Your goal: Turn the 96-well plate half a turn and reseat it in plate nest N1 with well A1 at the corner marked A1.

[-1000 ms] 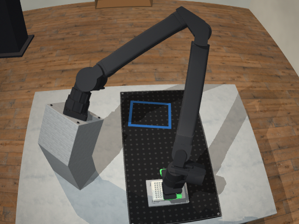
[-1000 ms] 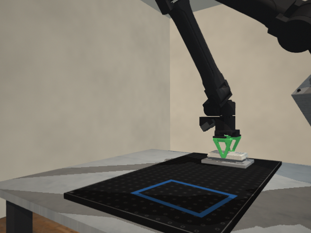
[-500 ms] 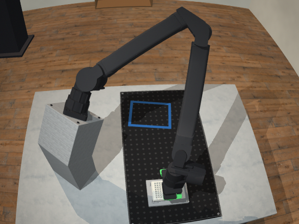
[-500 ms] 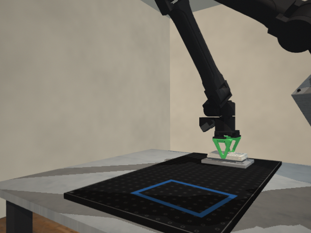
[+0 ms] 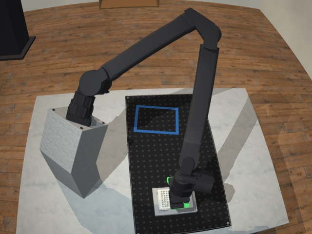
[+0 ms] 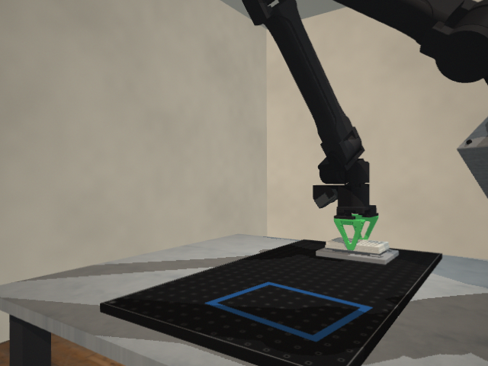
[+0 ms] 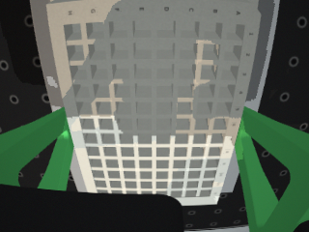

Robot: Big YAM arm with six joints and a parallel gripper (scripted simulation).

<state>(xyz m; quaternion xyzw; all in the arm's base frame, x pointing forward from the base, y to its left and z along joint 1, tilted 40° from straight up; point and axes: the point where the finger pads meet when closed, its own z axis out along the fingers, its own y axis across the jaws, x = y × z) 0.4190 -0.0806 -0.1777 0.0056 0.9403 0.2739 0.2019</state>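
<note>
The white 96-well plate is right at my hand. Round my hand: grey plate nest N1: 2 cm below; A1 mark: 8 cm ahead, 5 cm to the right, 2 cm below.
</note>
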